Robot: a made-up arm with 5 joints.
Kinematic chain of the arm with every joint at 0, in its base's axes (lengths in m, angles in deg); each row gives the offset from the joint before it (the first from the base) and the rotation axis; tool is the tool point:
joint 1: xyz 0 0 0.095 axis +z
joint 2: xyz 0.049 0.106 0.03 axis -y
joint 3: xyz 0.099 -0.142 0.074 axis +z
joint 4: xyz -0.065 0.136 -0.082 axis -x
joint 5: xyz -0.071 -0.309 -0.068 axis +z
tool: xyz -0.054 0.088 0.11
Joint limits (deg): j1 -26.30..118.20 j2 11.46..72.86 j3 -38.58..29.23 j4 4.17..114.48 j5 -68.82..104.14
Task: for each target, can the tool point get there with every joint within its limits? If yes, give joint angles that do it. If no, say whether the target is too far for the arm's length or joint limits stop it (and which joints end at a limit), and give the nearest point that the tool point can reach.
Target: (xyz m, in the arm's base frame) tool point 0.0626 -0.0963 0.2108
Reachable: yes | joints 95.67 45.10 14.55 45.06 -26.90
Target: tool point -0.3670 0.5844 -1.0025
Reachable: no: too far | nearest point -0.2150 0.2477 -0.0377 | short by 1.033 m
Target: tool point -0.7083 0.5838 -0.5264
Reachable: no: too far | nearest point -0.2820 0.2324 -0.0141 | short by 0.753 m
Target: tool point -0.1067 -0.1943 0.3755
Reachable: yes | joints 83.31 22.41 1.18 80.84 72.56
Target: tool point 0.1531 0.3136 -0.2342
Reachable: no: joint limits stop it (at a limit: joint 1, joint 2, joint 4) | nearest point 0.2089 0.0437 -0.0211 | short by 0.348 m
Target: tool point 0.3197 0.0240 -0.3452
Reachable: no: joint limits stop it (at a limit: joint 2, joint 4, joint 5) | nearest point 0.1764 0.0132 -0.0424 | short by 0.335 m
